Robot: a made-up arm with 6 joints. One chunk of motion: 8 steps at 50 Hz.
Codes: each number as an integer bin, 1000 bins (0 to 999) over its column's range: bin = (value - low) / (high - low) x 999, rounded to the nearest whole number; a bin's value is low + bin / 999 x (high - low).
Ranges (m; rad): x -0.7..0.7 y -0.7..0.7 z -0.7..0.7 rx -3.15..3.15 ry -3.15..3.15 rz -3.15..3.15
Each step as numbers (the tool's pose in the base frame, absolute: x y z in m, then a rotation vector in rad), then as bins.
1 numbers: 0.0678 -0.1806 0.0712 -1.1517 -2.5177 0.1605
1 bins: 548 371 550 317 100 525
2 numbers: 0.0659 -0.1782 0.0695 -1.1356 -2.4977 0.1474
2 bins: 547 372 549 319 103 523
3 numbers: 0.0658 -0.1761 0.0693 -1.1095 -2.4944 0.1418
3 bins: 546 374 549 324 104 522
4 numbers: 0.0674 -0.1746 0.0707 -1.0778 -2.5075 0.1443
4 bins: 548 375 550 329 102 522
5 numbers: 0.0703 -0.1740 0.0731 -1.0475 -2.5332 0.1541
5 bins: 550 375 552 333 98 524
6 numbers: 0.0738 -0.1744 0.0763 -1.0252 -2.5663 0.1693
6 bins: 552 375 554 337 93 526
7 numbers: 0.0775 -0.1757 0.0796 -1.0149 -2.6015 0.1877
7 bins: 555 374 556 339 87 529
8 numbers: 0.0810 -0.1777 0.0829 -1.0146 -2.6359 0.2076
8 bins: 557 373 559 339 82 532
